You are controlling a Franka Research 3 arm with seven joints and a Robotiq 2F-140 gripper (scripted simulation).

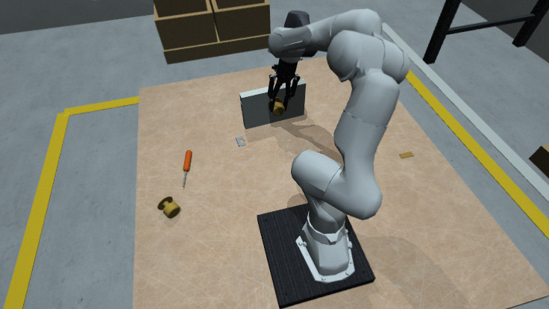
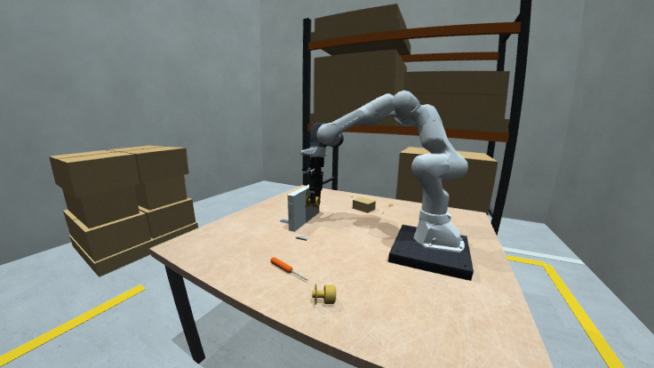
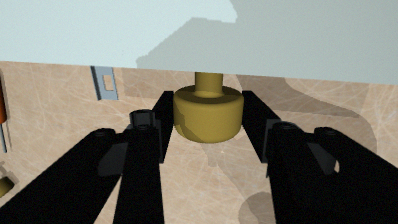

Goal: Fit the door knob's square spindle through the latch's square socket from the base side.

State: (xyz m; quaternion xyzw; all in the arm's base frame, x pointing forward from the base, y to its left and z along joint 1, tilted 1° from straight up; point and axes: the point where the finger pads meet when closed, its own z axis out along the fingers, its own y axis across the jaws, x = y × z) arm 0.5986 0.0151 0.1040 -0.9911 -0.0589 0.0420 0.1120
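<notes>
Now: hand 60 mm short of the grey door panel, 40 mm above it and 10 mm to the right of it. From my hand the other things lie so: tan block: 340 mm to the right, 160 mm behind, 120 mm below; then brass knob: 510 mm to the left, 340 mm behind, 120 mm below; then orange screwdriver: 440 mm to the left, 160 mm behind, 130 mm below.
</notes>
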